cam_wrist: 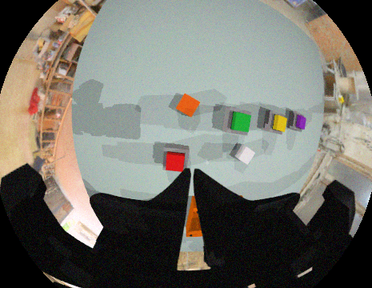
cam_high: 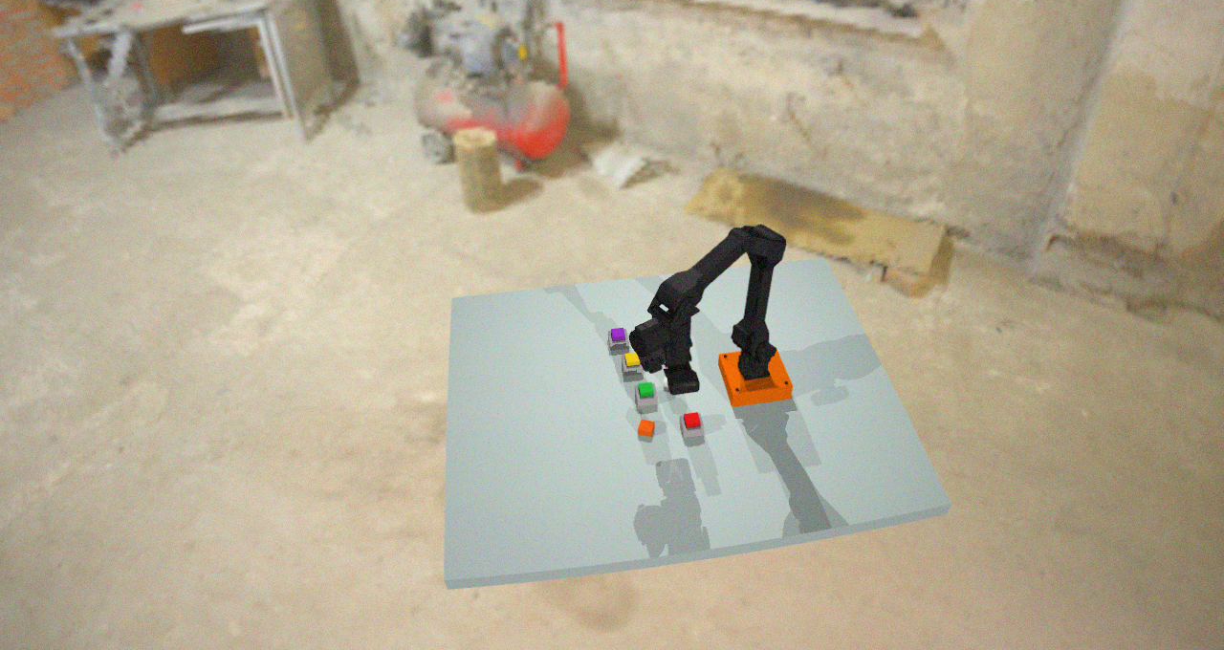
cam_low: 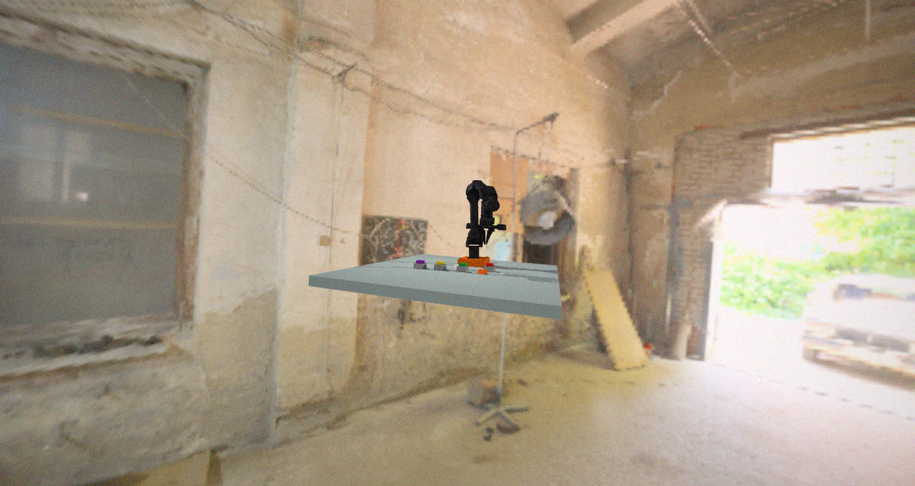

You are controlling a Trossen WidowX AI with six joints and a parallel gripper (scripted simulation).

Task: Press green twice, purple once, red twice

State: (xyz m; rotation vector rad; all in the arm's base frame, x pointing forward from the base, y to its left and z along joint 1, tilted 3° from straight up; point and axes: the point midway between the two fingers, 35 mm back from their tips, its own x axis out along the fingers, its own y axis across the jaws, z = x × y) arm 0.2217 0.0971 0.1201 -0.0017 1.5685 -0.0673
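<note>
Now: the red button 100 mm below my gripper tip, 40 mm behind it and 20 mm to the left of it. From my gripper tip the other things lie so: green button 100 mm to the right, 100 mm below, 50 mm ahead; then white block 130 mm to the right, 120 mm below, 30 mm behind; then orange block 120 mm below, 70 mm ahead.
</note>
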